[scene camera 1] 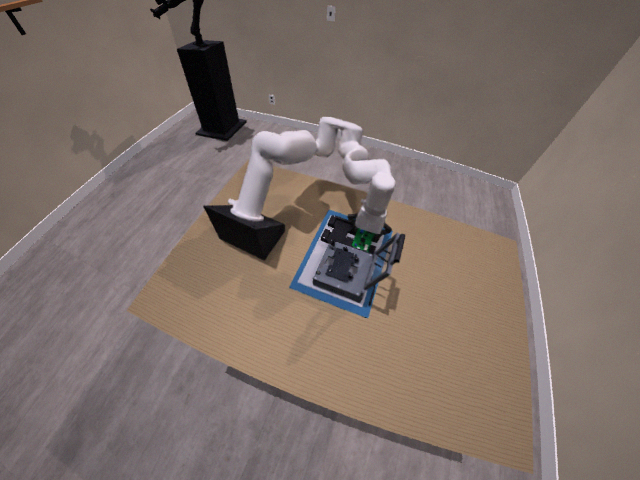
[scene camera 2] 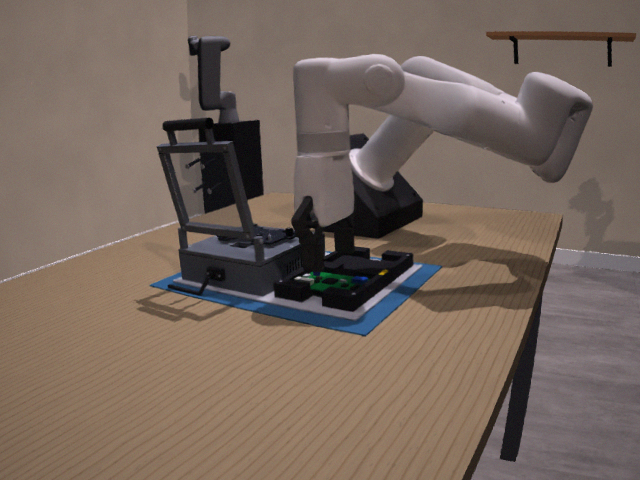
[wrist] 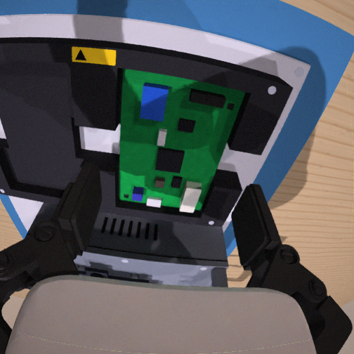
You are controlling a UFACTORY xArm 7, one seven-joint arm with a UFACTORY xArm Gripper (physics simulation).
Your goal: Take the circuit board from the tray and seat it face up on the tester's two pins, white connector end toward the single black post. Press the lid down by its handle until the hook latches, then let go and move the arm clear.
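Places are measured from the arm's base along level axes (x back, y right, z up), in metres.
Where they show: gripper, fingertip midpoint: (scene camera 1: pixel 365 235) (scene camera 2: pixel 330 261); arm's base at its link origin: (scene camera 1: pixel 247 215) (scene camera 2: pixel 369 171).
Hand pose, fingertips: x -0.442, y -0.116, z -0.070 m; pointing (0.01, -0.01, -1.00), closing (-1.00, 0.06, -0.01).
Things, the pixels of their top centre, and the offset from my fingertips. "pt": a spot on its surface instead. Level surfaces: height alone.
- green circuit board at its top centre: (scene camera 2: pixel 332 277) (scene camera 1: pixel 363 238) dx +0.002, dy -0.002, dz -0.026 m
- black tray at a spot on its surface: (scene camera 2: pixel 361 298) pt dx -0.036, dy -0.066, dz -0.037 m
- black handle at its top centre: (scene camera 2: pixel 186 119) (scene camera 1: pixel 400 246) dx -0.093, dy +0.175, dz +0.222 m
- wooden table at its surface level: dz -0.053 m
- thin black lever at a spot on its surface: (scene camera 2: pixel 205 284) pt dx -0.082, dy +0.176, dz -0.033 m
The green circuit board (scene camera 1: pixel 363 238) (scene camera 2: pixel 323 285) (wrist: pixel 205 145) lies face up in a compartment of the black tray (scene camera 2: pixel 361 298) (wrist: pixel 257 122). Its white connectors are at the end nearest the tester. My gripper (scene camera 2: pixel 328 258) (wrist: pixel 171 190) is wide open and empty, pointing down low over that end, one finger beyond each long side of the board in the wrist view. The grey tester (scene camera 1: pixel 330 284) (scene camera 2: pixel 232 271) (wrist: pixel 190 243) stands beside the tray. Its lid (scene camera 2: pixel 238 191) is raised, with the black handle (scene camera 1: pixel 397 249) (scene camera 2: pixel 187 125) at the top. The pins cannot be made out clearly.
The tray and tester stand on a white plate with a blue mat (scene camera 1: pixel 330 303) (scene camera 2: pixel 361 327) under it, on the wooden table (scene camera 1: pixel 439 335) (scene camera 2: pixel 258 387). A thin black lever (scene camera 2: pixel 205 284) sticks out at the tester's side. The arm's black base (scene camera 1: pixel 242 235) is behind.
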